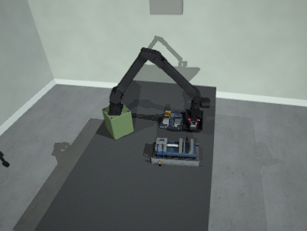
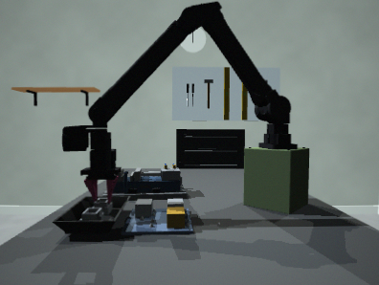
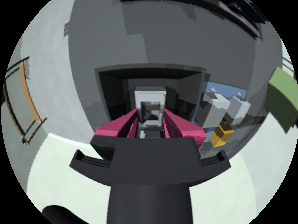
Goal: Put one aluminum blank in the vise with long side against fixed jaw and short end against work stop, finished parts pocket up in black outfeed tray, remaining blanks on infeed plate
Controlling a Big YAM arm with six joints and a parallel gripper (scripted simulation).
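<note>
Right now the gray aluminum blank is 21 cm behind my hand, 3 cm to the left of it and 2 cm below it. Also, from my hand: vise: 27 cm to the right, 12 cm behind, 1 cm below; then yellow brass blank: 20 cm behind, 12 cm to the left, 2 cm below.
</note>
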